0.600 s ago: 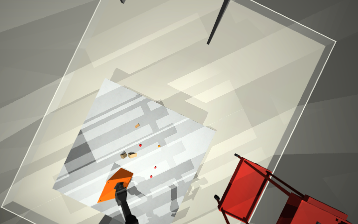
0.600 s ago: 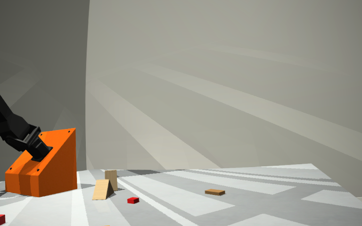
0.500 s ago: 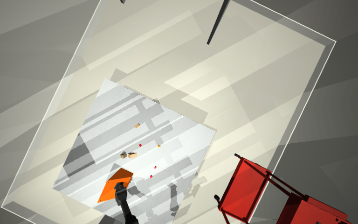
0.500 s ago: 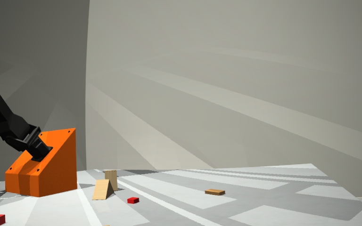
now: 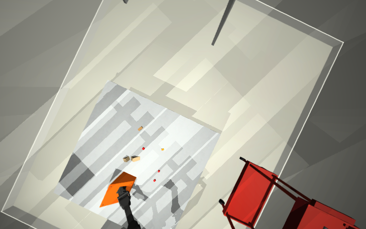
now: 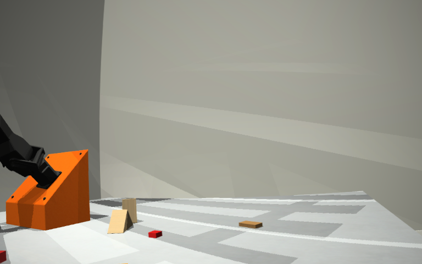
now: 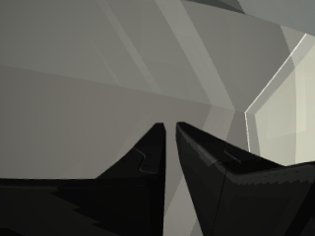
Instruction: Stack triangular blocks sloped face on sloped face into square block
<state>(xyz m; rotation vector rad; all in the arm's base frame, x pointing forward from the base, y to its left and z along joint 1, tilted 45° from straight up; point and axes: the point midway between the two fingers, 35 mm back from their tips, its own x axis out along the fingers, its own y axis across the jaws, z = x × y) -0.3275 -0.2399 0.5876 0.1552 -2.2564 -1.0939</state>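
The lighter triangular block lies 66 cm to the left of my gripper tip, 57 cm ahead of it and 38 cm below it. The rest, counted from my gripper tip: darker triangular block (72 cm to the left, 53 cm ahead, 39 cm below); then flat brown block (87 cm ahead, 76 cm to the left, 40 cm below); then orange piece (79 cm ahead, 46 cm to the left, 40 cm below).
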